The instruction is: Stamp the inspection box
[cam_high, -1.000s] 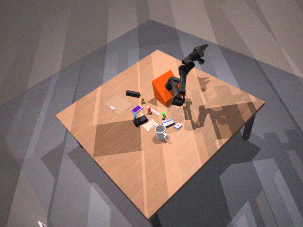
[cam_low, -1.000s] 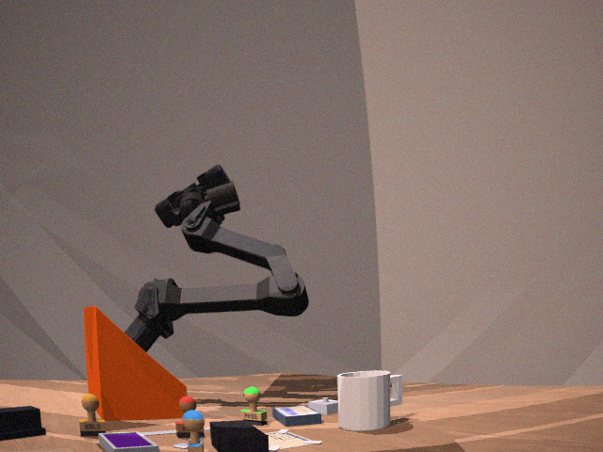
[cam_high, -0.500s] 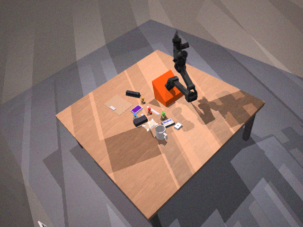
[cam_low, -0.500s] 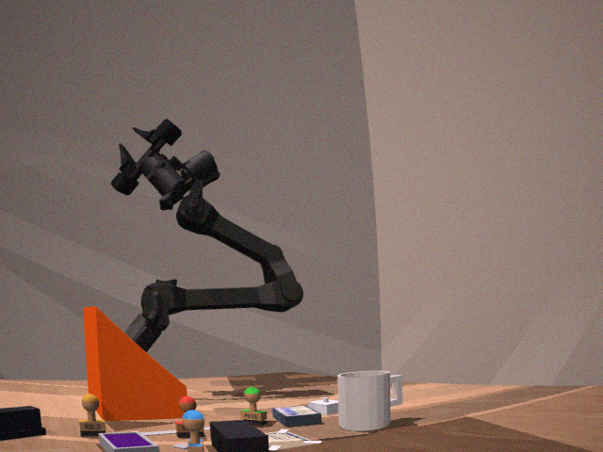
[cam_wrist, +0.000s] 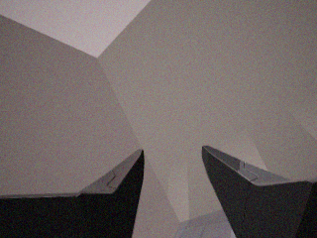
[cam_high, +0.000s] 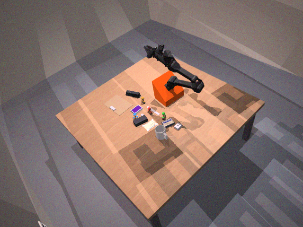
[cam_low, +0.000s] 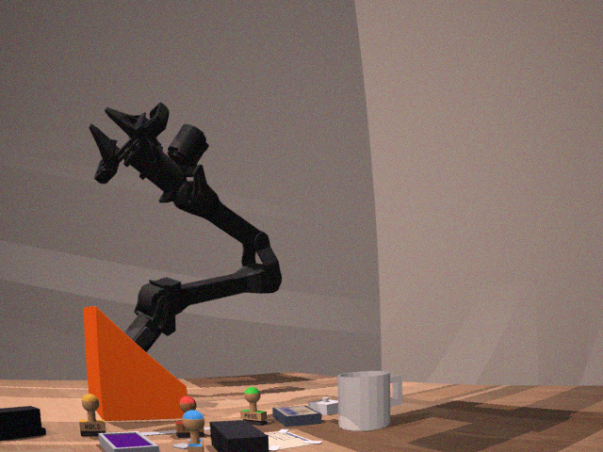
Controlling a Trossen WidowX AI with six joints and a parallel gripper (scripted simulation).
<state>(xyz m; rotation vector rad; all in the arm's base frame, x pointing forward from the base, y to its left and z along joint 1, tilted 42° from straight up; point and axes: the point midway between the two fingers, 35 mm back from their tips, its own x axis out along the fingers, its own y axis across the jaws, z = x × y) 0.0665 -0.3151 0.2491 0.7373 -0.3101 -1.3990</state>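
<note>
My gripper tip is 51 cm above the green stamp, 24 cm to the right of it and 12 cm short of it. Also, from my gripper tip: red-knob stamp (51 cm below, 16 cm ahead, 11 cm to the left); ink pad (53 cm below, 21 cm ahead); yellow hold stamp (51 cm below, 11 cm ahead, 3 cm to the right).
</note>
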